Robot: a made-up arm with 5 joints. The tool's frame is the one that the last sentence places.
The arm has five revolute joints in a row. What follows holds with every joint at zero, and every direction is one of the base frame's. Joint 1 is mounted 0.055 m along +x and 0.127 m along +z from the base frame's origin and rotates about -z. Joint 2 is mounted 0.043 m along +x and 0.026 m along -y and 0.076 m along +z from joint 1 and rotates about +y. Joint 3 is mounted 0.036 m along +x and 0.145 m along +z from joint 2 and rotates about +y. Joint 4 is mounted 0.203 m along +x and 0.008 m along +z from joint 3 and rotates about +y. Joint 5 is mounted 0.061 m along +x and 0.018 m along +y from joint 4 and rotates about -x. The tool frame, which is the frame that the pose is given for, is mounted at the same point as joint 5; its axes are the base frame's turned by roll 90, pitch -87.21 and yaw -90 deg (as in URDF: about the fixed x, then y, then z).
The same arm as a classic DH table. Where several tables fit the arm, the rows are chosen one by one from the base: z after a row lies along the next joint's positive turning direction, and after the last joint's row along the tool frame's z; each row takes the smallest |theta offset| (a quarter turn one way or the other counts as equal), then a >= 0, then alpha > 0; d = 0 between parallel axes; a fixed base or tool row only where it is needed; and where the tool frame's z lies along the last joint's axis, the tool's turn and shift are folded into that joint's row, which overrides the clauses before.
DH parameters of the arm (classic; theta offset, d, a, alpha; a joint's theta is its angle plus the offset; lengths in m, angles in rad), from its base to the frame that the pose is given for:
base (fixed): 0.0000 0.0000 0.0550 3.1416
joint 1: 0.0000 -0.2030 0.0430 1.5708
joint 2: -1.3274 0.0000 0.1494 0.0000
joint 3: 1.2881 0.0000 0.2032 0.0000
joint 4: -1.5314 -0.0080 0.0000 1.5708
joint 5: -0.0487 -0.0610 0.0000 0.0000

